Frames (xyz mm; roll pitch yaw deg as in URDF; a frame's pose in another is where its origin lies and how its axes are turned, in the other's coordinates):
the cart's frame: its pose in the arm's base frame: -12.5 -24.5 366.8 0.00 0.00 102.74
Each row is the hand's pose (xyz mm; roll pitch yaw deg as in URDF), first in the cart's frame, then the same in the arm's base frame.
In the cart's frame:
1: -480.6 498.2 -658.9 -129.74 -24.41 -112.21
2: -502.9 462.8 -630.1 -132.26 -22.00 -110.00
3: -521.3 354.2 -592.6 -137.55 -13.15 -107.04
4: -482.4 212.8 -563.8 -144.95 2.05 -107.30
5: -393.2 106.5 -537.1 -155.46 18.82 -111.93
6: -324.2 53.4 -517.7 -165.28 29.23 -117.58
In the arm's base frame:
1: -392.4 -603.1 -292.1 -129.74 -24.41 -9.47
2: -353.0 -617.1 -263.3 -132.26 -22.00 -7.26
3: -243.0 -611.1 -225.8 -137.55 -13.15 -4.30
4: -113.7 -542.0 -197.0 -144.95 2.05 -4.56
5: -29.7 -431.5 -170.3 -155.46 18.82 -9.19
6: 6.9 -352.5 -150.9 -165.28 29.23 -14.84

